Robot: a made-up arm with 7 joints.
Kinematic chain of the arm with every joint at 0, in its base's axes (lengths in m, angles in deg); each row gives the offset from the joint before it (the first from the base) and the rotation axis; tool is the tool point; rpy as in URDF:
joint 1: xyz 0 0 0.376 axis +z
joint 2: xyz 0 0 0 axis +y
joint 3: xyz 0 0 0.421 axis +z
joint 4: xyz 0.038 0 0 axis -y
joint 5: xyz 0.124 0 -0.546 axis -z
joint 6: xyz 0 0 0 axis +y
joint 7: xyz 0.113 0 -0.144 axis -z
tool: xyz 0 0 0 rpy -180 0 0
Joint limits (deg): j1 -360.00..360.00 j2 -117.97..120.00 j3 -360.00..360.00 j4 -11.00..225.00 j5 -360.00..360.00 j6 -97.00..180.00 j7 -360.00..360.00
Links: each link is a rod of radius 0.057 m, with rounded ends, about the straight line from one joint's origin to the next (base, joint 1, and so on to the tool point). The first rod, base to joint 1, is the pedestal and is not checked.
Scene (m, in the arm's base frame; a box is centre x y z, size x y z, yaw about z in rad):
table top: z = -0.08
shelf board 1: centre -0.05 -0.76 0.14 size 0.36 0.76 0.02 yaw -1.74
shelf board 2: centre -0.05 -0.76 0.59 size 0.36 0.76 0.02 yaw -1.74
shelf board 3: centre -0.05 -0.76 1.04 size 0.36 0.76 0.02 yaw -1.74
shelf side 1: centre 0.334 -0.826 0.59 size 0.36 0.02 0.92 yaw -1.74
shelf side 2: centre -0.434 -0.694 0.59 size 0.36 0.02 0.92 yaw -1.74
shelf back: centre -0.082 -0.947 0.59 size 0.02 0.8 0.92 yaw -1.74
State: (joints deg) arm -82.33 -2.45 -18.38 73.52 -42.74 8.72 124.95
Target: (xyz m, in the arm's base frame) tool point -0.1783 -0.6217 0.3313
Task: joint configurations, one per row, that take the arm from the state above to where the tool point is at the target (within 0.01 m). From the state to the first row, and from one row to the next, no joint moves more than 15 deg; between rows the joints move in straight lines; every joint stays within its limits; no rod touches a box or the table.
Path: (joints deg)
1: -82.86 -15.18 -17.55 63.33 -44.91 6.17 124.95
2: -83.40 -27.91 -16.73 53.14 -47.09 3.62 124.95
3: -83.93 -40.63 -15.90 42.94 -49.26 1.07 124.95
4: -84.47 -53.36 -15.08 32.75 -51.44 -1.49 124.95
5: -93.16 -44.48 -22.74 17.93 -51.99 -1.37 124.95
6: -101.85 -35.60 -30.40 3.12 -52.54 -1.25 124.95
7: -97.02 -22.08 -28.01 16.05 -49.96 3.87 124.95
8: -92.20 -8.56 -25.62 28.99 -47.38 8.99 124.95
9: -87.38 4.97 -23.22 41.93 -44.80 14.11 124.95

